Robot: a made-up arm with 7 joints.
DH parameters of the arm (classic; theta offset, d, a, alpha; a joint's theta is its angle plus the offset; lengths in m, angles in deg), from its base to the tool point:
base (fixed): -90 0.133 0 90
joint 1: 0 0.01 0.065 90
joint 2: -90 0.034 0.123 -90
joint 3: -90 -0.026 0.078 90
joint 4: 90 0.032 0.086 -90
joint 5: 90 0.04 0.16 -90
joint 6: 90 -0.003 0.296 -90
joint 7: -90 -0.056 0.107 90
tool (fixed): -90 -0.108 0 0
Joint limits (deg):
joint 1: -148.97..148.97
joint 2: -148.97..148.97
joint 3: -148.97..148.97
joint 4: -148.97..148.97
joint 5: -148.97..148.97
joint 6: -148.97..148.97
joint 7: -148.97..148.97
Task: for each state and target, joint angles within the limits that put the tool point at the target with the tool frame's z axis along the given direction. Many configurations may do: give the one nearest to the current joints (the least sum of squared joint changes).
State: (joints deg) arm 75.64 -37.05 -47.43 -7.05 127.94 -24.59 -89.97
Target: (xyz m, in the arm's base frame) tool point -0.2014 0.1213 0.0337 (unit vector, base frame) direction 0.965 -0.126 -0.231
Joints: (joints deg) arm 61.11 -5.07 -32.40 -31.89 115.02 -37.48 -71.29
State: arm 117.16 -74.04 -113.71 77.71 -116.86 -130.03 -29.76
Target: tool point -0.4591 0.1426 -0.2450 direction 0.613 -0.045 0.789
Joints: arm 96.60 -105.34 -78.34 105.94 -118.17 -97.85 -30.93
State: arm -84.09 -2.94 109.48 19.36 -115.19 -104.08 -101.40
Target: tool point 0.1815 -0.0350 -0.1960 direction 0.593 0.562 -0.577
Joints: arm -71.35 -34.05 127.34 11.23 -81.99 -98.19 -124.05
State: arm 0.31 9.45 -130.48 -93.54 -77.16 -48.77 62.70
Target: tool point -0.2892 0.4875 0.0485 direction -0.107 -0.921 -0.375
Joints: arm 29.25 9.84 -123.16 -113.59 -71.63 -44.84 55.01
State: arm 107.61 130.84 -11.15 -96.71 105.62 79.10 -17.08
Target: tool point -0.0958 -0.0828 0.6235 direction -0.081 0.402 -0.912
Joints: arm 130.18 141.23 38.31 -125.98 105.28 102.63 -37.90
